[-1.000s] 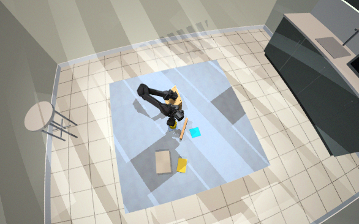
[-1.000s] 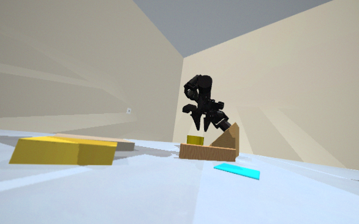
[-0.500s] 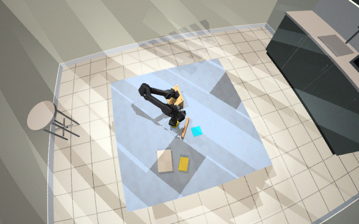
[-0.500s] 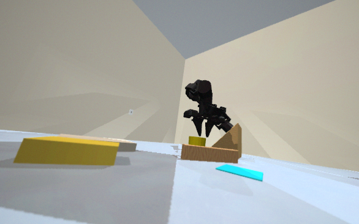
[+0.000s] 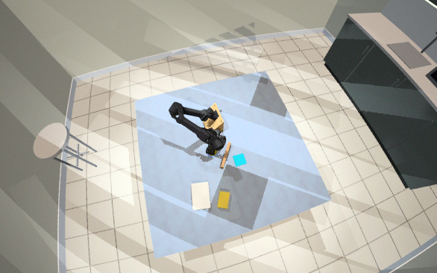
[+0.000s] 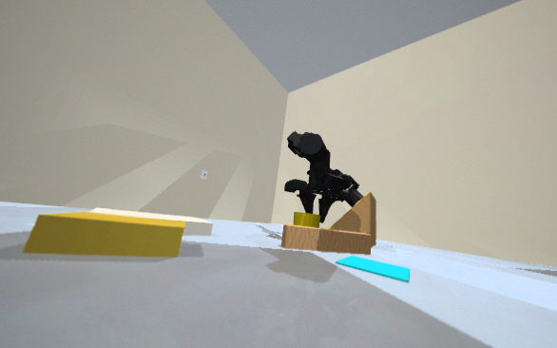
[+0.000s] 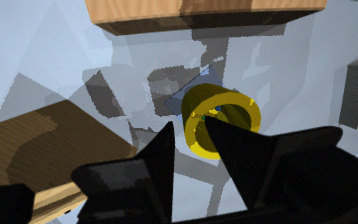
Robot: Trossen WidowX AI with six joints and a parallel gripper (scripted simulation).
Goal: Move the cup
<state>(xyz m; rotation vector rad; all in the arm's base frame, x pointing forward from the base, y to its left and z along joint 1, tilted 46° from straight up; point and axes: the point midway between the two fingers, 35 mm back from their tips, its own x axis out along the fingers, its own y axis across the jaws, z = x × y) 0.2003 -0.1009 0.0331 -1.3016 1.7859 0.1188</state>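
Right now my gripper tip is 2 cm short of the yellow cup, 2 cm to the left of it and 2 cm above it. From my gripper tip the other things lie so: cyan pad 16 cm ahead, 15 cm to the left, 6 cm below; then blue pad 2 cm ahead, 2 cm to the right, 6 cm below; then wooden bar 9 cm ahead, 6 cm to the left, 4 cm below.
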